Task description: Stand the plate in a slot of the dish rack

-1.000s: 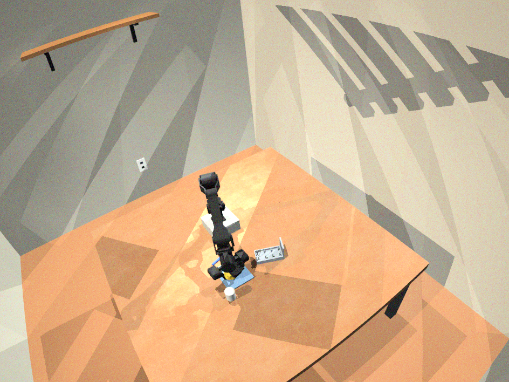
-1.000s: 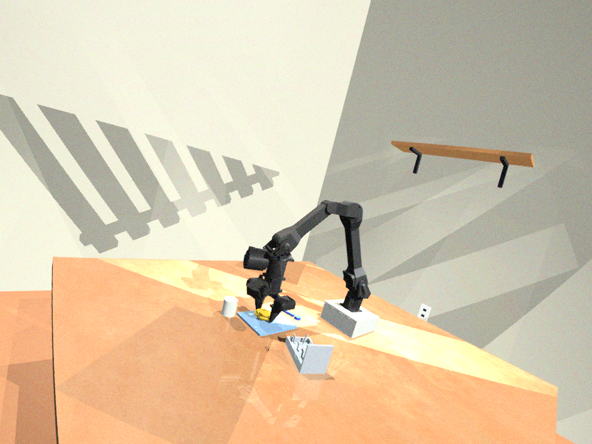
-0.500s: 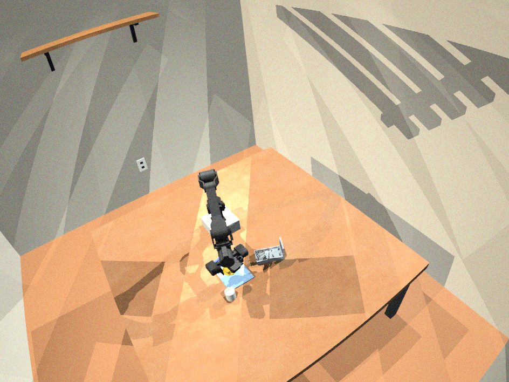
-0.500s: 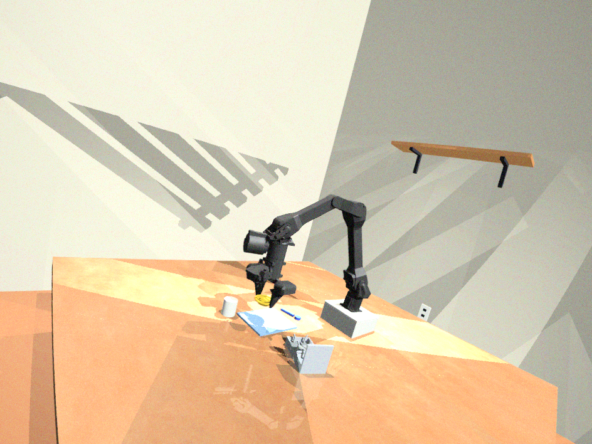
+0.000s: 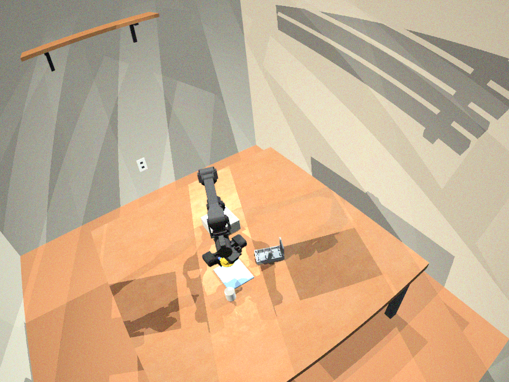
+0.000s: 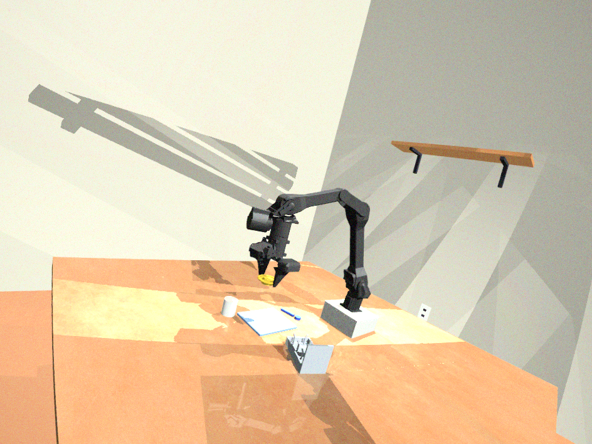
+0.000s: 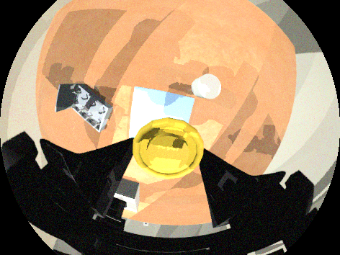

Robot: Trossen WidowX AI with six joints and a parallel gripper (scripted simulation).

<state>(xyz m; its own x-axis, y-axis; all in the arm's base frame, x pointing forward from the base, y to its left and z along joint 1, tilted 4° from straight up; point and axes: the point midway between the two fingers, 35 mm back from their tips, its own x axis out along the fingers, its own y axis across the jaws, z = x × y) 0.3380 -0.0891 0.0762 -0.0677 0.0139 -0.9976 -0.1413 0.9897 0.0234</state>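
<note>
My gripper tip is 3 cm past the grey dish rack, 21 cm to the right of it and 10 cm above it. Also, from my gripper tip: blue spoon 14 cm behind, 12 cm below; then white cup 9 cm ahead, 5 cm to the right, 10 cm below; then yellow plate 1 cm above.
</note>
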